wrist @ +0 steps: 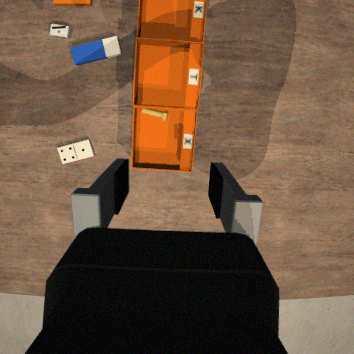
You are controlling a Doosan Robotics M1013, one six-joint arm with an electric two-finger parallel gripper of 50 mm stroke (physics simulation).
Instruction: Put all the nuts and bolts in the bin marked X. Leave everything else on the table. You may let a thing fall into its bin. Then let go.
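Frame: origin at the arm's base, x back, y left, z down, level; centimetres.
Where they show: gripper, fingertip midpoint: [168, 176].
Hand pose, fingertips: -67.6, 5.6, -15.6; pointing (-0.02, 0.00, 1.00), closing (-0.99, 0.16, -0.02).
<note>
Each offset is from my fingertips to the centre of the thing, as dx, dy, dz. "pt": to the spot under its first point.
A brass-coloured bolt @[+2.5, +2.4, +22.4] [155, 114] lies in the orange bin marked X @[pt +1.6, -1.5, +22.9] [155, 140], near the wall it shares with the bin marked T. The X label is on the bin's right side. My gripper [168, 176] is open and empty. In the picture it shows just below the near end of the X bin. No other nut or bolt shows in this view.
The orange bins marked T @[+1.7, +7.7, +21.3] [160, 75] and K @[pt +3.6, +15.6, +22.9] [165, 15] continue the row behind X. Left of the row are a white domino @[+13.0, -5.4, +23.2] [75, 151], a blue and white eraser @[+12.0, +9.2, +22.9] [95, 50] and a small whitish block @[+17.4, +11.0, +23.0] [59, 31]. Part of another orange thing @[pt +16.2, +14.9, +22.6] [72, 2] shows at the top left.
</note>
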